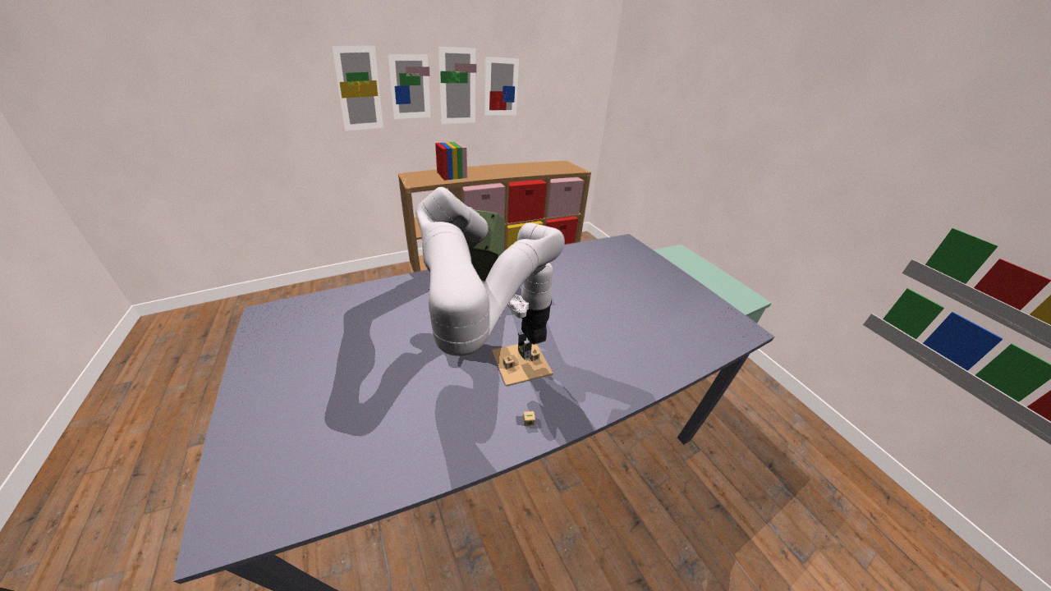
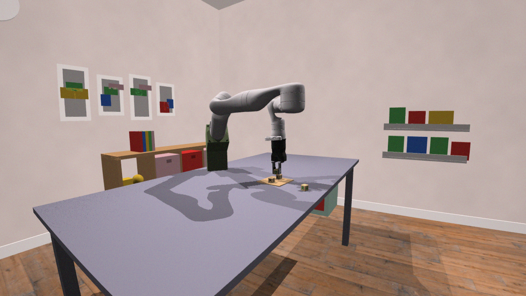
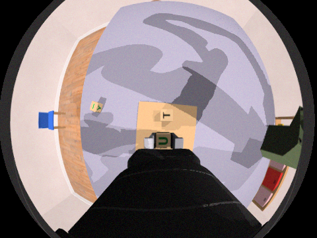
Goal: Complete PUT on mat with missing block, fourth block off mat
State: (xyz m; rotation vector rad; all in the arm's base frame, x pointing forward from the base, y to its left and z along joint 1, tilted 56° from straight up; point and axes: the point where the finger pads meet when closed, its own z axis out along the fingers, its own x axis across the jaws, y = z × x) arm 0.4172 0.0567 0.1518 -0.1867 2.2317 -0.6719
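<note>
My gripper is now 1 cm past the tan mat and 6 cm above it. From my hand the other things lie so: T block: 1 cm behind, 4 cm to the right, 4 cm below.
</note>
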